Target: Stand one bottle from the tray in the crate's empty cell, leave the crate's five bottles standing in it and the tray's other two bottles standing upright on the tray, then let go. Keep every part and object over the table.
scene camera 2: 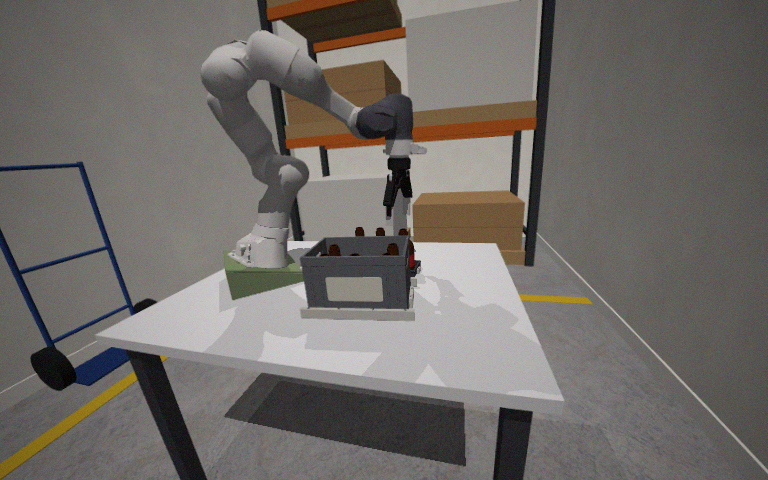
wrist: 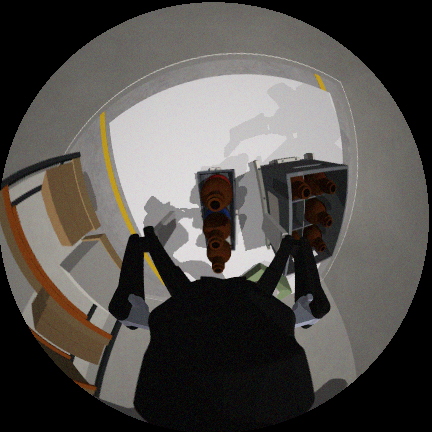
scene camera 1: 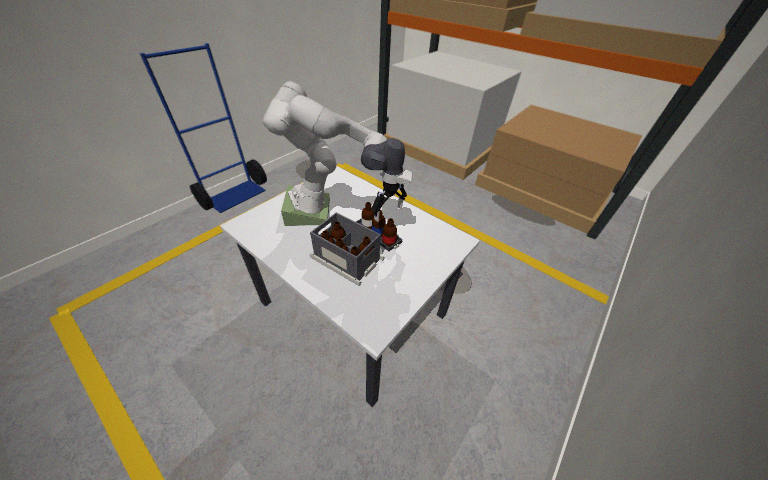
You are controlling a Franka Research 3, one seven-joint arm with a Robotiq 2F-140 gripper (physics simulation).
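Observation:
My gripper (scene camera 1: 388,207) (scene camera 2: 397,211) (wrist: 219,219) is open and empty, pointing down, with its fingertips a little above the tray bottles. Three brown bottles stand upright in a row on the dark tray (scene camera 1: 391,246) (wrist: 233,235): white-labelled (scene camera 1: 367,221) (wrist: 218,251), blue-labelled (scene camera 1: 378,220) (wrist: 216,226) and red-labelled (scene camera 1: 389,232) (scene camera 2: 411,255) (wrist: 216,192). In the wrist view the row lies between the fingers' sides. The grey crate (scene camera 1: 362,266) (scene camera 2: 314,288) (wrist: 341,225) stands beside the tray; its bottles (wrist: 318,212) stand in cells. The middle cell nearest the tray looks empty; a finger partly hides the crate.
The crate rests on a pale base (scene camera 1: 334,271) (scene camera 2: 356,314) on the white table (scene camera 1: 317,283) (scene camera 2: 453,339) (wrist: 165,125). The arm's green mount (scene camera 1: 305,216) (scene camera 2: 263,283) (wrist: 284,287) is at the table's back left. A storage rack (scene camera 1: 384,73) (scene camera 2: 543,141) and a blue hand truck (scene camera 1: 176,118) stand off the table.

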